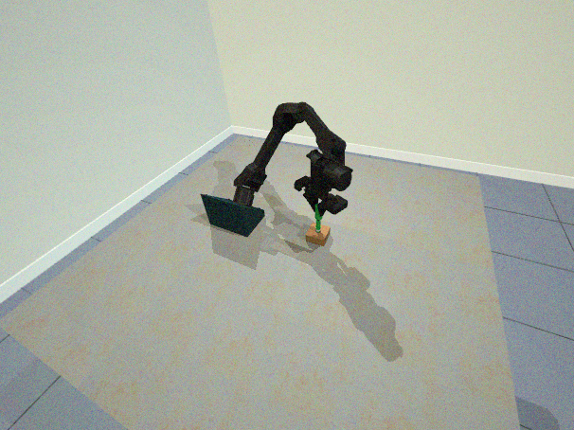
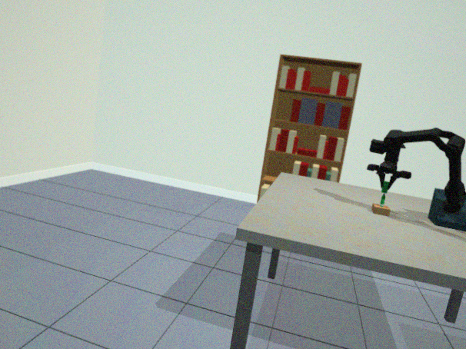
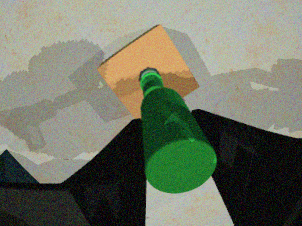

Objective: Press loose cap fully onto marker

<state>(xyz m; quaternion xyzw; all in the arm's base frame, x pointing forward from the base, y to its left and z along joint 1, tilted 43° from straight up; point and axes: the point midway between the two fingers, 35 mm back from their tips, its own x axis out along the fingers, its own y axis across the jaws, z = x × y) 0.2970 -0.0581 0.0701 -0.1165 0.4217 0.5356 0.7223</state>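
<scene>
My gripper tip is now 5 cm above the marker. Also, from my gripper tip: green cap (1 cm above); then block (10 cm below).
</scene>
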